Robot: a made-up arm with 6 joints. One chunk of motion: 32 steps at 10 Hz.
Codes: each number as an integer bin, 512 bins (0 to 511) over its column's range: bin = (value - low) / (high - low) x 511, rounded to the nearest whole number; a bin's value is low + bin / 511 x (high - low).
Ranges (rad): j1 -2.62..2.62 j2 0..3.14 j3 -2.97..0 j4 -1.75..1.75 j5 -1.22..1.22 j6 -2.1..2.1
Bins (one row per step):
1: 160 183 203 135 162 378
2: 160 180 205 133 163 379
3: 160 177 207 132 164 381
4: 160 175 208 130 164 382
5: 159 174 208 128 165 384
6: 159 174 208 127 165 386
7: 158 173 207 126 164 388
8: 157 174 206 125 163 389
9: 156 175 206 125 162 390
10: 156 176 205 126 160 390
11: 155 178 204 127 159 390
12: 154 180 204 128 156 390
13: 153 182 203 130 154 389
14: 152 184 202 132 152 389
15: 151 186 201 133 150 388
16: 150 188 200 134 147 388
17: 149 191 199 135 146 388
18: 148 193 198 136 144 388
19: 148 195 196 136 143 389
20: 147 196 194 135 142 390
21: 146 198 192 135 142 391
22: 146 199 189 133 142 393
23: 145 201 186 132 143 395
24: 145 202 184 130 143 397
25: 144 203 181 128 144 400
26: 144 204 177 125 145 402
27: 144 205 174 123 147 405
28: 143 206 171 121 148 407
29: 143 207 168 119 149 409
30: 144 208 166 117 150 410
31: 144 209 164 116 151 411
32: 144 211 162 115 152 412
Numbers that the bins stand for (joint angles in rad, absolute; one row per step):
1: -0.9793 1.1245 -1.7901 -0.8253 -0.4465 1.0068
2: -0.9793 1.1061 -1.7785 -0.8390 -0.4417 1.0151
3: -0.9793 1.0876 -1.7669 -0.8459 -0.4369 1.0315
4: -0.9793 1.0753 -1.7611 -0.8596 -0.4369 1.0397
5: -0.9895 1.0692 -1.7611 -0.8733 -0.4321 1.0562
6: -0.9895 1.0692 -1.7611 -0.8801 -0.4321 1.0726
7: -0.9998 1.0631 -1.7669 -0.8870 -0.4369 1.0890
8: -1.0101 1.0692 -1.7727 -0.8938 -0.4417 1.0973
9: -1.0203 1.0753 -1.7727 -0.8938 -0.4465 1.1055
10: -1.0203 1.0815 -1.7785 -0.8870 -0.4560 1.1055
11: -1.0306 1.0938 -1.7843 -0.8801 -0.4608 1.1055
12: -1.0408 1.1061 -1.7843 -0.8733 -0.4751 1.1055
13: -1.0511 1.1184 -1.7901 -0.8596 -0.4847 1.0973
14: -1.0613 1.1306 -1.7959 -0.8459 -0.4942 1.0973
15: -1.0716 1.1429 -1.8018 -0.8390 -0.5038 1.0890
16: -1.0818 1.1552 -1.8076 -0.8322 -0.5181 1.0890
17: -1.0921 1.1737 -1.8134 -0.8253 -0.5229 1.0890
18: -1.1023 1.1859 -1.8192 -0.8185 -0.5324 1.0890
19: -1.1023 1.1982 -1.8308 -0.8185 -0.5372 1.0973
20: -1.1126 1.2044 -1.8424 -0.8253 -0.5420 1.1055
21: -1.1229 1.2167 -1.8541 -0.8253 -0.5420 1.1137
22: -1.1229 1.2228 -1.8715 -0.8390 -0.5420 1.1301
23: -1.1331 1.2351 -1.8889 -0.8459 -0.5372 1.1466
24: -1.1331 1.2413 -1.9006 -0.8596 -0.5372 1.1630
25: -1.1434 1.2474 -1.9180 -0.8733 -0.5324 1.1877
26: -1.1434 1.2535 -1.9413 -0.8938 -0.5276 1.2041
27: -1.1434 1.2597 -1.9587 -0.9075 -0.5181 1.2288
28: -1.1536 1.2658 -1.9761 -0.9212 -0.5133 1.2452
29: -1.1536 1.2720 -1.9936 -0.9349 -0.5085 1.2616
30: -1.1434 1.2781 -2.0052 -0.9486 -0.5038 1.2699
31: -1.1434 1.2843 -2.0168 -0.9555 -0.4990 1.2781
32: -1.1434 1.2966 -2.0284 -0.9623 -0.4942 1.2863

